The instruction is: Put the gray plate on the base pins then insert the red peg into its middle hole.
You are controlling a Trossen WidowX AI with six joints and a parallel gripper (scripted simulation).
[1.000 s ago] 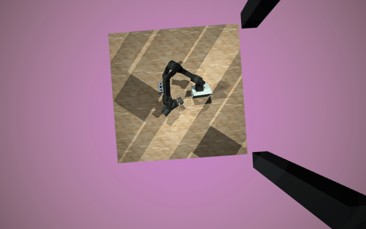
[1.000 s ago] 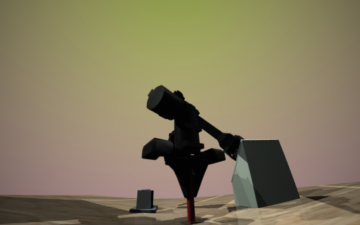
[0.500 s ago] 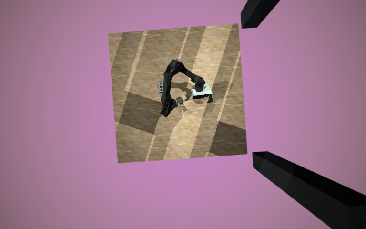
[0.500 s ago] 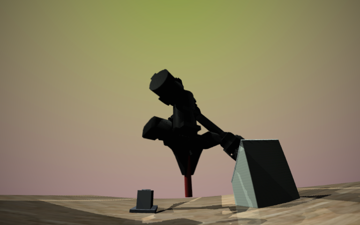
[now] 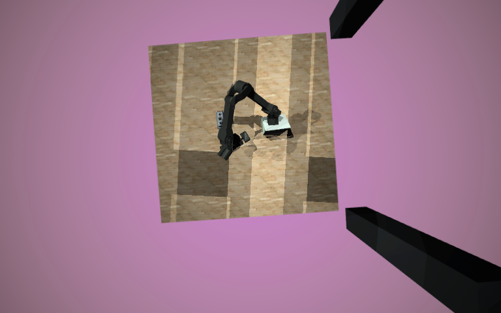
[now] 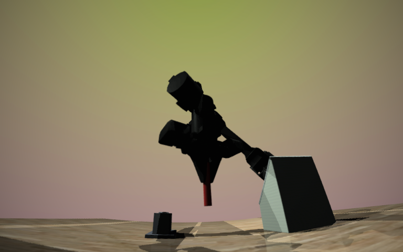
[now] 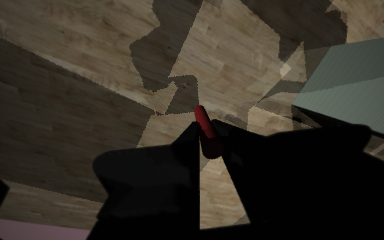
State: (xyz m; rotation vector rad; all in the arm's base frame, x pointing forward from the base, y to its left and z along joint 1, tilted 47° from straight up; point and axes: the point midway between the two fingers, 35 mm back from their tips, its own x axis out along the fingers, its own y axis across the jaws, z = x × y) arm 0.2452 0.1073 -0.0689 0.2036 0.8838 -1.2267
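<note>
Right now my gripper tip is 19 cm to the left of the gray plate, 11 cm short of it and 7 cm above it. Round my gripper tip: red peg (right at my gripper tip).
</note>
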